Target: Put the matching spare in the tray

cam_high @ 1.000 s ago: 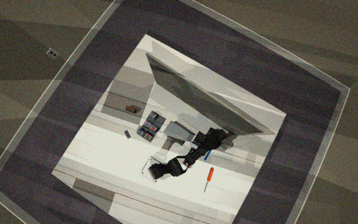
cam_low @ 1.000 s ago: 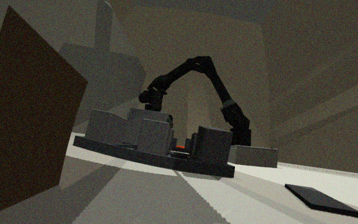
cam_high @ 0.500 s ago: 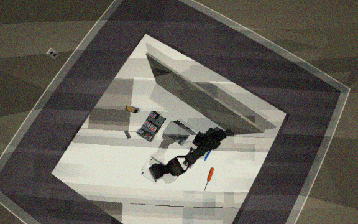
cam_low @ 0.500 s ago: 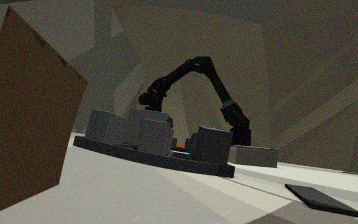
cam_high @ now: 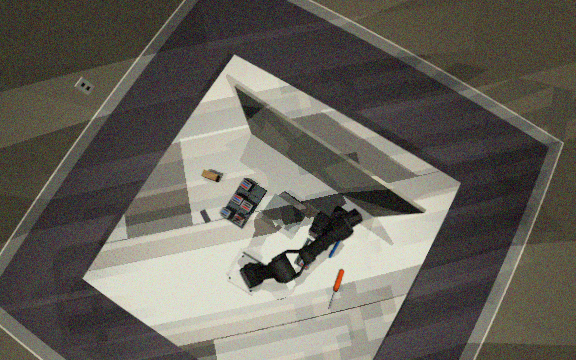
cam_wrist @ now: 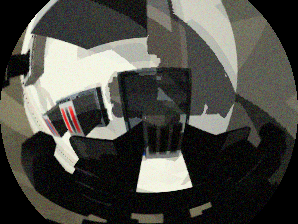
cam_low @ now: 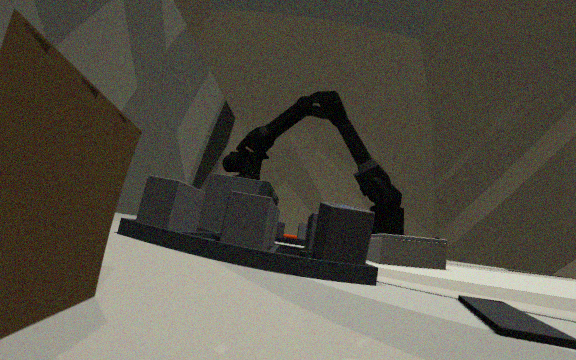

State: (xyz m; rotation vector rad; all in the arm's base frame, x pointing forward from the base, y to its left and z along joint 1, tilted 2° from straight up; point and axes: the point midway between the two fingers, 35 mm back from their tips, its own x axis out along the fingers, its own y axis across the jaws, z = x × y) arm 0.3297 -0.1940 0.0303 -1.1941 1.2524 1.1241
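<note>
Now: gripper tip 2 cm above the grey square tray. The rest, counted from my gripper tip: blue pen: 7 cm to the right, 4 cm behind, 2 cm below; then dark panel: 20 cm above, 19 cm ahead, 18 cm to the left; then brown block: 58 cm to the left, 6 cm behind.
</note>
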